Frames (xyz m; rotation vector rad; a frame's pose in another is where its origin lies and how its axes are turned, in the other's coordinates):
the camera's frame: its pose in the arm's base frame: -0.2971 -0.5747 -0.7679 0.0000 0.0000 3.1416
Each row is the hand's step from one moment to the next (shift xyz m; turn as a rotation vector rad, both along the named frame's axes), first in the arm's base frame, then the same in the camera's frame.
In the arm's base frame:
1: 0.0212 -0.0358 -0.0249 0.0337 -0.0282 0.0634
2: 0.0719 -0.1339 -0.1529 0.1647 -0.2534 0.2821
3: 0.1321 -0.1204 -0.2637 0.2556 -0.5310 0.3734
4: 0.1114 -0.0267 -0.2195 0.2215 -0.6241 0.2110
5: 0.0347 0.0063 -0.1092 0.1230 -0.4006 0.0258
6: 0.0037 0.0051 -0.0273 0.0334 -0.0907 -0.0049
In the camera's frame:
1: -0.0212 0.0358 -0.0249 -0.0337 0.0282 0.0634
2: -0.0719 0.1339 -0.1529 -0.1647 0.2534 0.2821
3: -0.1321 0.1204 -0.2637 -0.2556 0.5310 0.3734
4: -0.1114 0.0267 -0.2195 -0.2215 0.6241 0.2110
5: -0.0347 -0.0063 -0.1092 -0.1230 0.4006 0.0258
6: -0.0037 -0.0051 -0.0273 -0.0334 0.0907 -0.0049

